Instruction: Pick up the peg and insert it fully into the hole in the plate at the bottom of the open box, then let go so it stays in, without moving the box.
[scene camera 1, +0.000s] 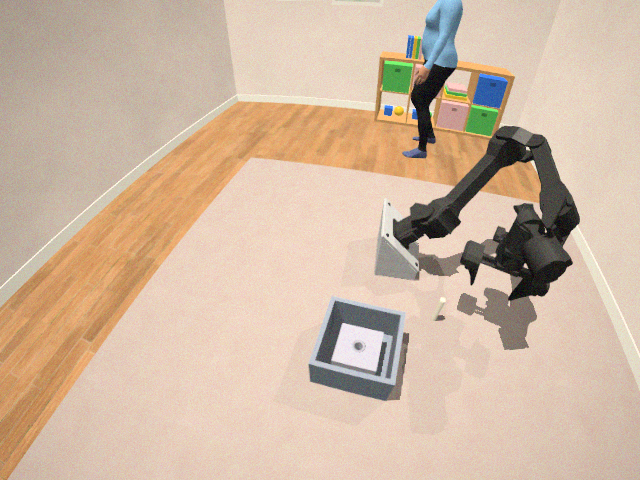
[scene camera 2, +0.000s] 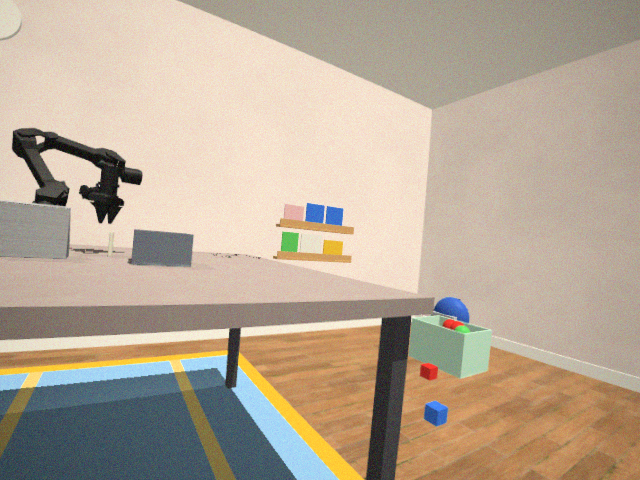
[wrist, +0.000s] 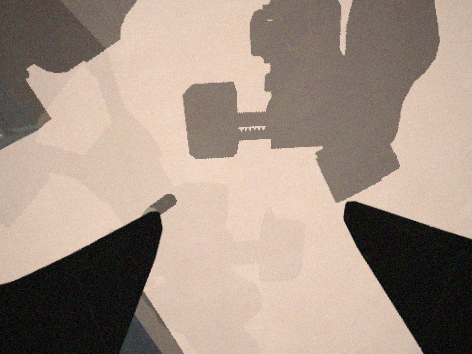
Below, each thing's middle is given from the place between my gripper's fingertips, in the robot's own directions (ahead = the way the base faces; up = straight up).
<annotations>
Now: hand 14 cm short of the blue-grey box (scene camera 1: 379, 386), 29 cm to the left of it and 6 cm above it. From my hand the other things lie so: plate (scene camera 1: 357, 348) 14 cm ahead, 29 cm to the right, 7 cm below.
</annotations>
